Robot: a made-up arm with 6 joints.
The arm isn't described. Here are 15 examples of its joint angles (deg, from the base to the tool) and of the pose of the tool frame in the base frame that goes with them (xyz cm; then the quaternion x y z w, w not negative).
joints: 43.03 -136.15 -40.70 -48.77 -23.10 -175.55
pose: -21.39 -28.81 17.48 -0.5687 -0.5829 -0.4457 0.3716
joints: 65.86 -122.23 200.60 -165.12 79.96 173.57
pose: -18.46 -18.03 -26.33 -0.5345 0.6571 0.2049 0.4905
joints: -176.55 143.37 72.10 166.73 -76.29 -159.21
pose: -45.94 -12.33 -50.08 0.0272 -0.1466 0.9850 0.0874
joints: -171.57 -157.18 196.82 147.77 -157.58 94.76
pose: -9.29 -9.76 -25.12 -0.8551 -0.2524 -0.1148 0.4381
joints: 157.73 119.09 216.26 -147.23 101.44 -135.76
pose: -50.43 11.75 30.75 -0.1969 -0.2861 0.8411 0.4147
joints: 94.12 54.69 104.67 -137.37 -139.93 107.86
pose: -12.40 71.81 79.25 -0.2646 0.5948 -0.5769 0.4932
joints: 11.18 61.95 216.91 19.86 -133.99 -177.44
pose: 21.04 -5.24 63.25 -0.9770 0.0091 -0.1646 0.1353
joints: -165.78 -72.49 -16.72 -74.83 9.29 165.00
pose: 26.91 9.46 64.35 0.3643 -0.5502 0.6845 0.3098
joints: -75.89 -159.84 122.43 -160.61 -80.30 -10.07
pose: 5.07 17.74 -60.25 -0.8788 0.4740 -0.0394 0.0384
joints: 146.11 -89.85 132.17 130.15 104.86 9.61
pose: 59.69 -47.71 -1.40 -0.0750 -0.4343 -0.6506 0.6185
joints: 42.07 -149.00 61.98 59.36 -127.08 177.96
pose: -35.88 -39.12 -47.15 -0.6250 -0.1505 -0.3650 0.6734
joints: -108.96 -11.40 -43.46 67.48 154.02 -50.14
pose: -10.37 -18.62 72.15 -0.2300 -0.4070 0.1836 0.8647
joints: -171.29 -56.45 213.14 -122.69 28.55 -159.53
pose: 56.22 3.26 24.92 0.6613 0.5357 -0.3358 0.4035
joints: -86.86 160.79 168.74 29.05 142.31 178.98
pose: -5.80 -50.61 -19.03 0.3457 0.0025 0.6126 0.7108
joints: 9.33 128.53 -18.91 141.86 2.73 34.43
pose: 19.10 10.95 -32.41 0.2630 -0.0057 -0.9632 0.0559
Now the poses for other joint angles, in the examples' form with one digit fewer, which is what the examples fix.
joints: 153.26 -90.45 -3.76 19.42 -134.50 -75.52
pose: 56.4 -18.1 57.8 -0.075 0.633 0.572 0.516
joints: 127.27 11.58 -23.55 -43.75 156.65 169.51
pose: -15.0 31.4 57.5 -0.466 -0.277 -0.370 0.754
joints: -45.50 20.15 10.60 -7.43 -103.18 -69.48
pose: 29.1 -43.5 72.7 0.599 0.519 -0.567 0.227
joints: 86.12 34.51 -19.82 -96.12 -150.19 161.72
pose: 1.9 43.3 40.7 -0.462 0.173 -0.856 0.157
